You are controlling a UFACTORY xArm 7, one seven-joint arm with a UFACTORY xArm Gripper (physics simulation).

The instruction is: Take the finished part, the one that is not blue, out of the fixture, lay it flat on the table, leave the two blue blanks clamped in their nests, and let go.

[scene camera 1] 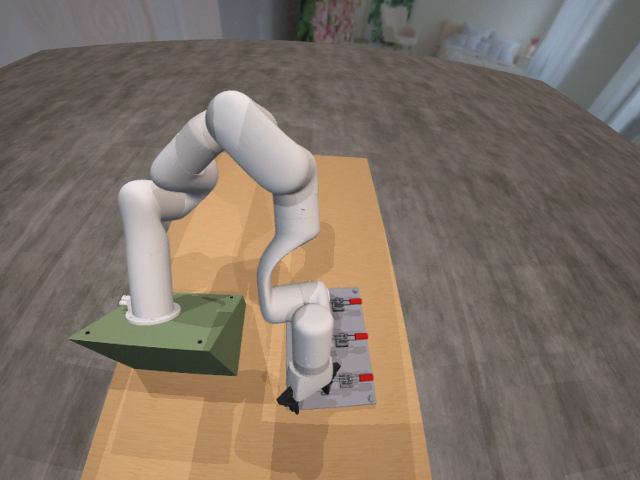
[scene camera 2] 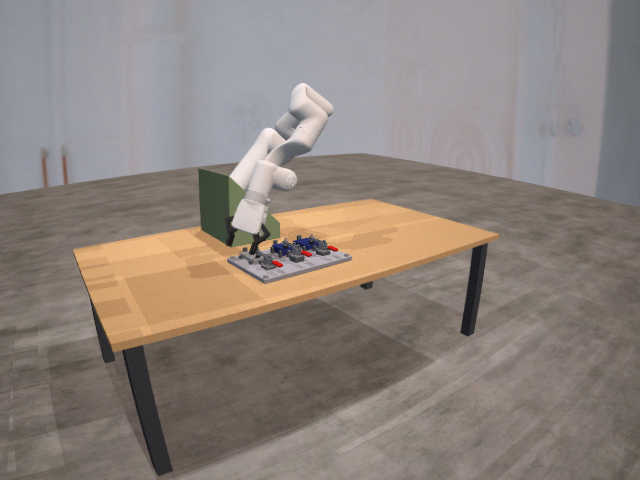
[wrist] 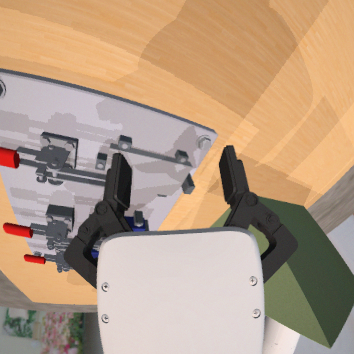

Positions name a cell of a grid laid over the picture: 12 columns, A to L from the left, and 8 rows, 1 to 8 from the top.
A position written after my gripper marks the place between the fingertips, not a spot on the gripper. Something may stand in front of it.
In view: my gripper (scene camera 1: F7), a finished part (wrist: F4), a clamp bar (wrist: C4) and a grey fixture plate (scene camera 1: G7).
My gripper also shows in scene camera 2 (scene camera 2: E5) and in the wrist view (wrist: F4). The grey fixture plate is seen too in scene camera 2 (scene camera 2: F5) and in the wrist view (wrist: D3).
